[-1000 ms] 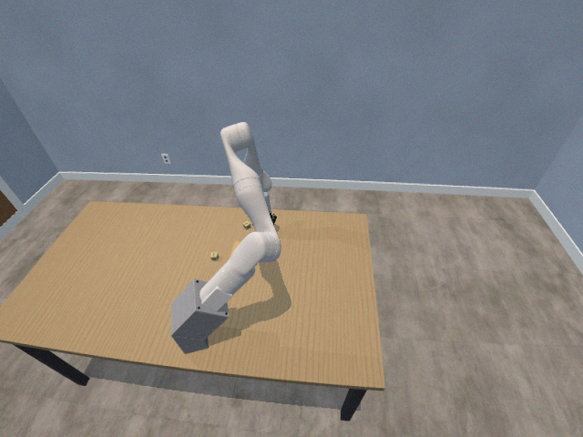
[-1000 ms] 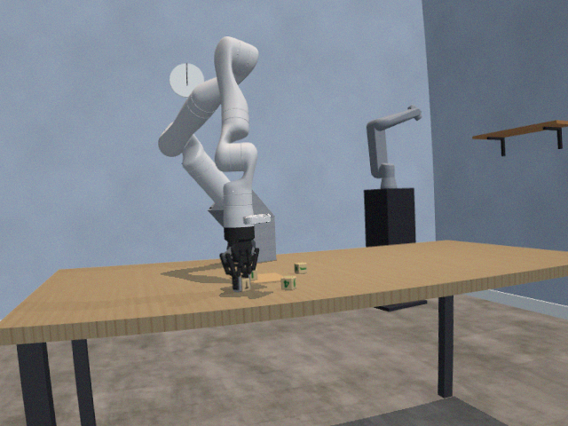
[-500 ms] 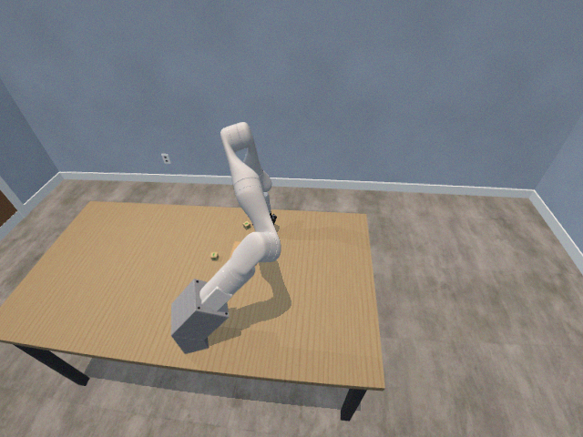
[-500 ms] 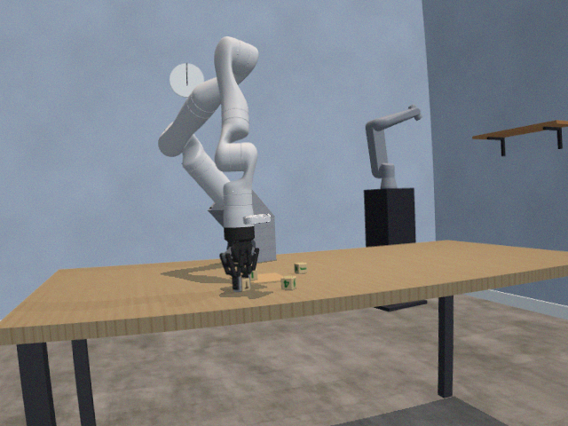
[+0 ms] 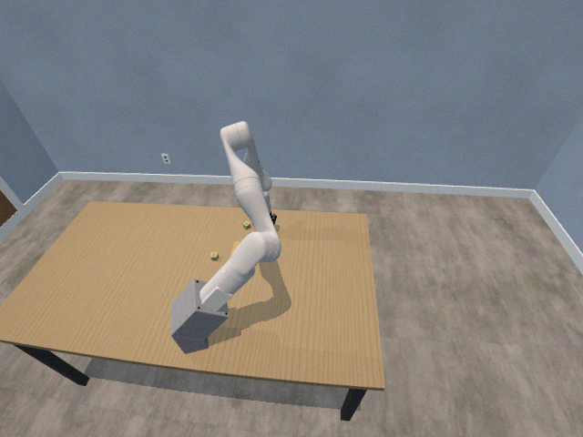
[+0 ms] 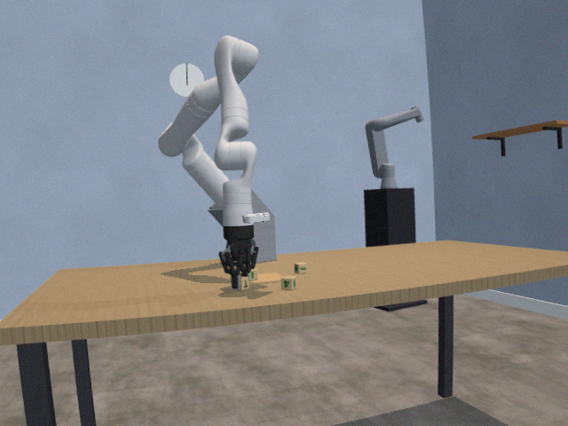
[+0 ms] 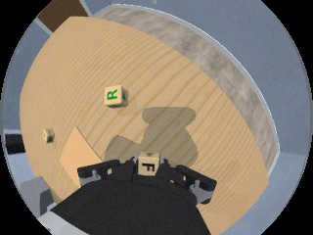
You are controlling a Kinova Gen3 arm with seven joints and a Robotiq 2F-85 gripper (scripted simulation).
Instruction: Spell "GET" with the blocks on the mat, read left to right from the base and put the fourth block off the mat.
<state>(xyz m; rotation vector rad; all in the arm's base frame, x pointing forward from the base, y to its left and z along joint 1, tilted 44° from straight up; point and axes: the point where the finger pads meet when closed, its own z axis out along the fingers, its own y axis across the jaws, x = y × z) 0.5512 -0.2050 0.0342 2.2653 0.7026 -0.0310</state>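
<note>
The G block lies 110 mm behind my hand and 80 mm to the left of it. From my hand the other things lie so: T block (right at my hand); mat (120 mm behind, 110 mm to the left, 20 mm below).
</note>
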